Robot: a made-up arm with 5 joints.
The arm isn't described. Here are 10 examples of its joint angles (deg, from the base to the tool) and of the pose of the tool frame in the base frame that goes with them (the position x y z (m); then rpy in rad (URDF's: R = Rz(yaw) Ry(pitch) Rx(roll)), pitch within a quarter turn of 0, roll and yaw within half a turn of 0).
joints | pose
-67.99 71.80 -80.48 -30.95 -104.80 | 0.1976 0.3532 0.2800 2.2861 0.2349 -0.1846
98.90 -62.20 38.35 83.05 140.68 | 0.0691 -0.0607 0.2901 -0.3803 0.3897 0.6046
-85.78 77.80 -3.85 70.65 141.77 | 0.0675 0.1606 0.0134 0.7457 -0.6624 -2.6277
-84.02 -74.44 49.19 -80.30 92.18 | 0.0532 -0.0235 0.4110 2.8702 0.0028 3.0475
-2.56 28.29 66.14 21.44 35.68 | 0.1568 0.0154 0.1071 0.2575 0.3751 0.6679
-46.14 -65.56 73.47 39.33 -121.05 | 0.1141 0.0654 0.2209 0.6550 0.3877 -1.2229
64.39 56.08 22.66 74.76 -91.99 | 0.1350 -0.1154 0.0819 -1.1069 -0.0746 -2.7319
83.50 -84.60 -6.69 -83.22 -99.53 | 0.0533 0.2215 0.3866 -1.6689 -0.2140 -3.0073
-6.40 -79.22 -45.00 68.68 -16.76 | -0.0947 -0.0067 0.4335 2.9159 -0.5624 -2.6232
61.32 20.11 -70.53 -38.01 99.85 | 0.1709 -0.1659 0.5131 -3.1144 0.0034 0.3774
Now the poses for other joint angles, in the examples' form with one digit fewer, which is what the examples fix.
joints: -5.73 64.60 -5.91 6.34 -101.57
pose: 0.353 0.040 0.040 0.424 0.105 -1.699
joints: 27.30 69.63 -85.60 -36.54 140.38
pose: 0.391 -0.154 0.315 -2.664 0.466 0.379
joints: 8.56 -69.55 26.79 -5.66 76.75
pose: 0.102 0.006 0.438 -2.436 -0.184 1.633
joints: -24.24 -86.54 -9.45 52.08 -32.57
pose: -0.026 -0.029 0.428 2.600 -0.628 -1.922
